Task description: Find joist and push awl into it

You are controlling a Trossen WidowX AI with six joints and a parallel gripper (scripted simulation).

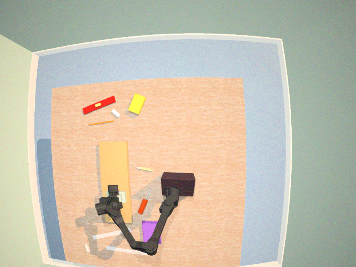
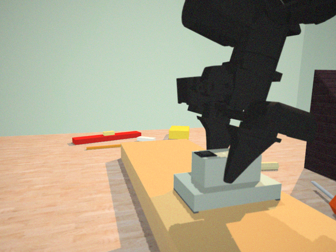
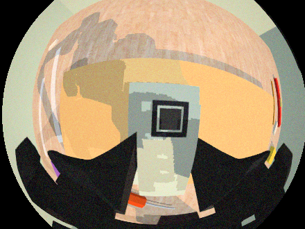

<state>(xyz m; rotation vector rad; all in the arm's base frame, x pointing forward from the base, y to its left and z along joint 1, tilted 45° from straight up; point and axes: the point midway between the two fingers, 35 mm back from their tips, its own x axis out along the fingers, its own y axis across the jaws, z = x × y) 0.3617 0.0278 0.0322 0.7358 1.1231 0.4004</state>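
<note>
Right now my gripper tip is 27 cm to the right of the purple tray, 19 cm past it and 5 cm above it. Round my gripper tip: stud finder: 2 cm above; square indicator: 3 cm above, 2 cm ahead; awl: 18 cm behind, 16 cm to the right, 6 cm below.
</note>
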